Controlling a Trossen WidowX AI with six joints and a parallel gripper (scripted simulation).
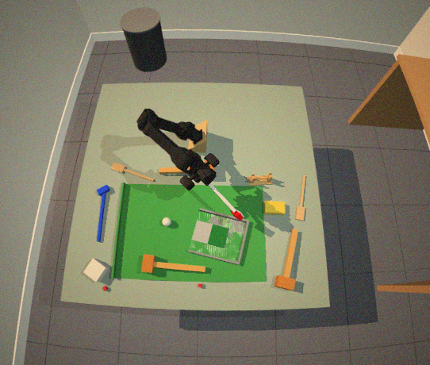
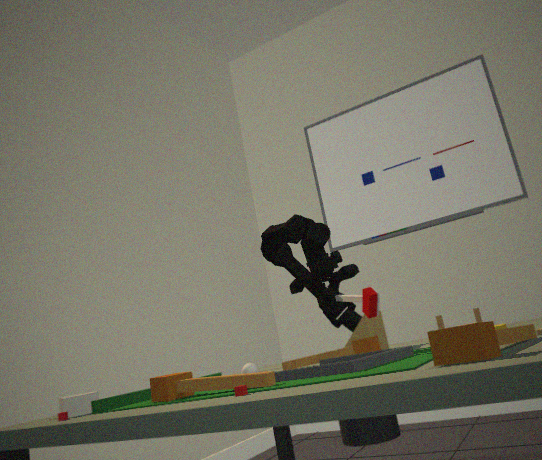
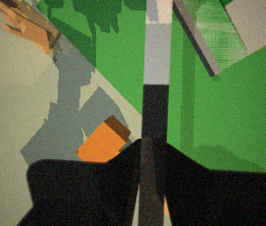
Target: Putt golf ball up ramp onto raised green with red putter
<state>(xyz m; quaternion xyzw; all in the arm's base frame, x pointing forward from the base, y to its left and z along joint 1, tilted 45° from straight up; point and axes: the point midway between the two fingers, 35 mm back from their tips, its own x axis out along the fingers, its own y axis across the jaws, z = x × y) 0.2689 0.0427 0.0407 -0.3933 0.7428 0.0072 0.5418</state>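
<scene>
Now: the red putter 90 mm ahead of my gripper tip, 70 mm to the left of it and 10 mm above it. The rest, counted from my gripper tip: green mat: 210 mm ahead, 90 mm to the right, 140 mm below; then white golf ball: 160 mm ahead, 190 mm to the right, 120 mm below; then yellow block: 140 mm ahead, 350 mm to the left, 130 mm below.
</scene>
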